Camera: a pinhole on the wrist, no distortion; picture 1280 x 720 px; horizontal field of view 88.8 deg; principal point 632.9 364.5 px. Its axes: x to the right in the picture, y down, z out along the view. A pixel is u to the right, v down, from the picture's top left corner.
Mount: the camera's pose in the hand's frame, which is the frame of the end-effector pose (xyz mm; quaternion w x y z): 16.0 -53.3 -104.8 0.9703 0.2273 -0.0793 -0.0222
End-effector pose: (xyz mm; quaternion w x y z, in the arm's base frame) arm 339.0 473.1 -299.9 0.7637 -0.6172 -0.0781 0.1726
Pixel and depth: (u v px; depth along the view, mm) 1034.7 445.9 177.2
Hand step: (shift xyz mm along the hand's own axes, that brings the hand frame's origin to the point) 94.6 -119.7 77.3
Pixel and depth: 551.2 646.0 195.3
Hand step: -39.5 -61.5 101.8
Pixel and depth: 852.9 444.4 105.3
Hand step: 33.8 -90.7 -0.9
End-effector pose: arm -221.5 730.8 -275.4 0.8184 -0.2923 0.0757 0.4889
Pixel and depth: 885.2 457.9 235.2
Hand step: 67.2 -133.3 131.1
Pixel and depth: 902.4 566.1 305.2
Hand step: 90.8 -112.5 225.0
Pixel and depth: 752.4 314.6 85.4
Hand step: 17.4 -97.7 -30.0
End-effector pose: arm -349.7 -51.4 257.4 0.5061 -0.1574 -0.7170 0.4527
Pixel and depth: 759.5 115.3 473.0
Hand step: 27.5 -429.1 246.4
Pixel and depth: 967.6 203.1 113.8
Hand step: 54.6 -132.9 -8.3
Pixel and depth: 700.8 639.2 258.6
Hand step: 0.9 -71.2 176.0
